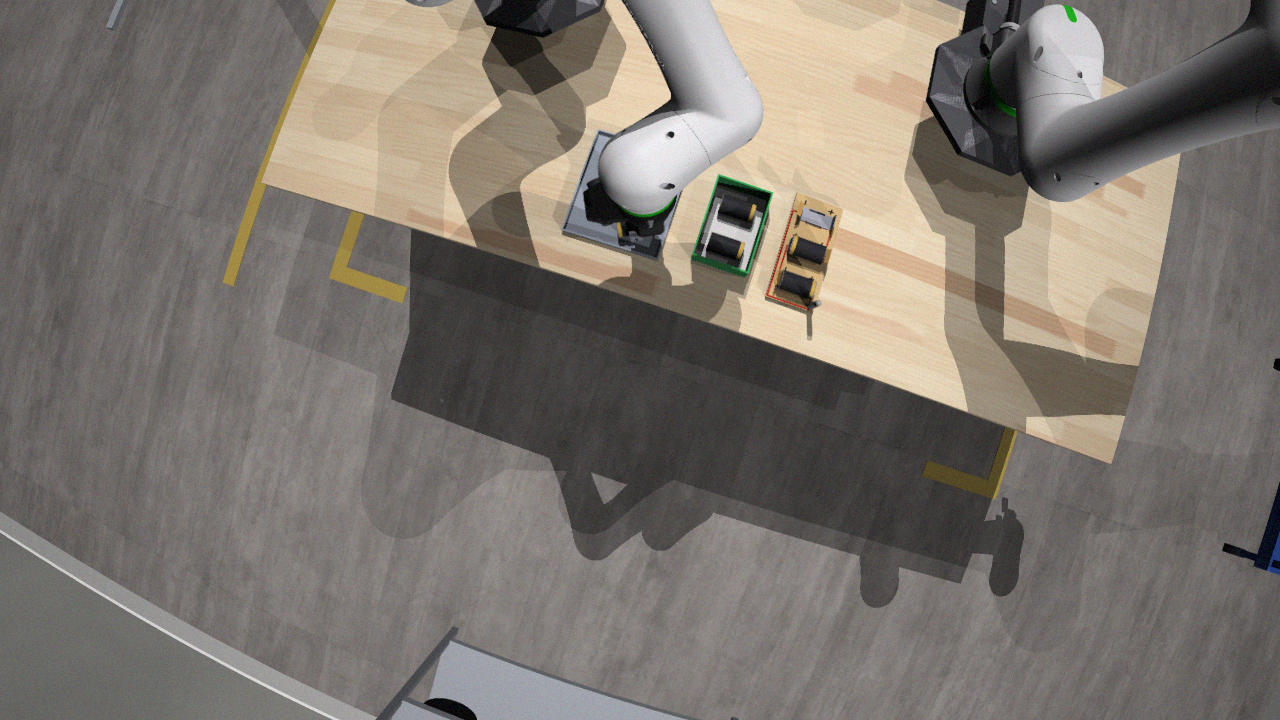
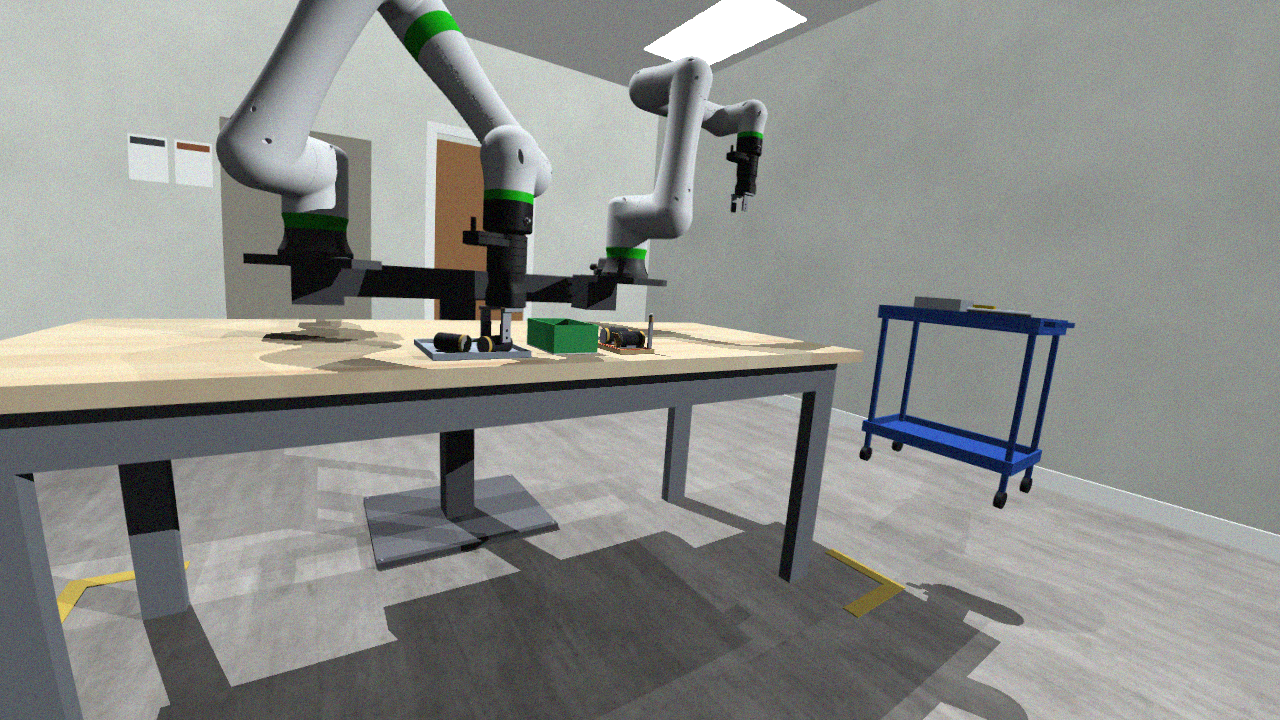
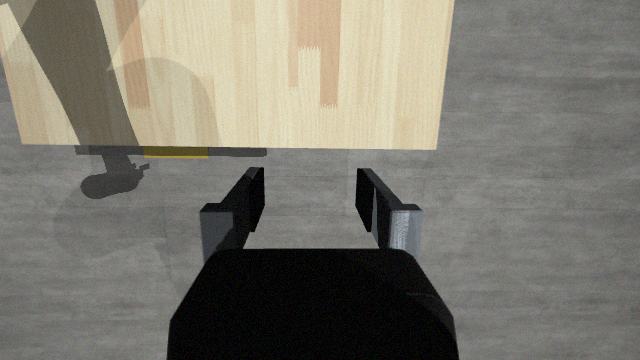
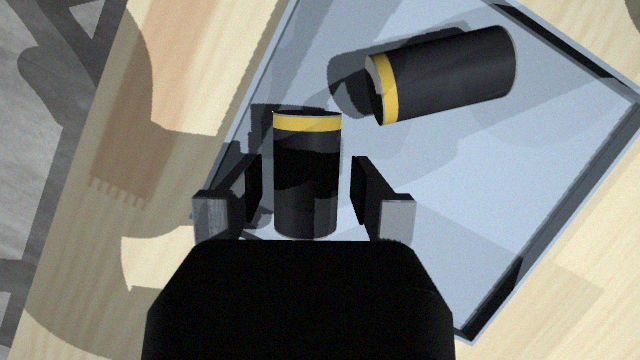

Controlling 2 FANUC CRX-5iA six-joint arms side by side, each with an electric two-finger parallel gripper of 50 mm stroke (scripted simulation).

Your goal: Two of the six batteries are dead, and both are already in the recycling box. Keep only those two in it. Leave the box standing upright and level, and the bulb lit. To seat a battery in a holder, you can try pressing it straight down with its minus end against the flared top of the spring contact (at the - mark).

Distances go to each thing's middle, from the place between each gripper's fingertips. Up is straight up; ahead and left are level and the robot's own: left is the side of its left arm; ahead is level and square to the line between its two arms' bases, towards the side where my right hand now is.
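Labels:
From my right hand: green recycling box (image 2: pixel 558 336) 16 cm to the left, 4 cm behind, 3 cm below. My right gripper (image 2: pixel 495 340): 4 cm above the grey tray (image 1: pixel 575 222), 6 cm past it, 3 cm to the left of it.
From my left hand: grey tray 32 cm ahead, 106 cm to the right, 45 cm below. My left gripper (image 2: pixel 738 211): 33 cm short of the green recycling box, 87 cm to the left of it, 44 cm above it.

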